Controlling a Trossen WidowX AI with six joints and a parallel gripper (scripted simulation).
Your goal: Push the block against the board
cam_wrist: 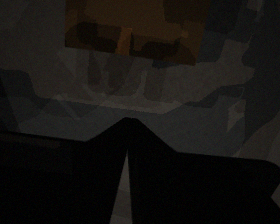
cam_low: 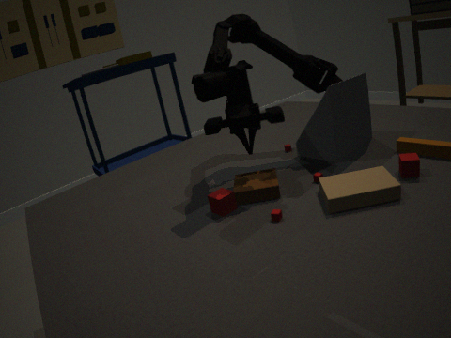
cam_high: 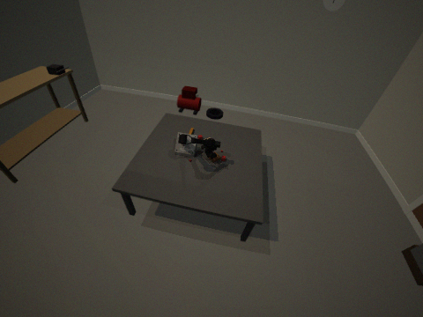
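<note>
The brown square block is 6 cm ahead of my gripper tip, 6 cm to the left of it and 5 cm below it. Also, from my gripper tip: orange bar 25 cm behind, 40 cm to the left, 4 cm below; then tan board 28 cm to the left, 5 cm below.
</note>
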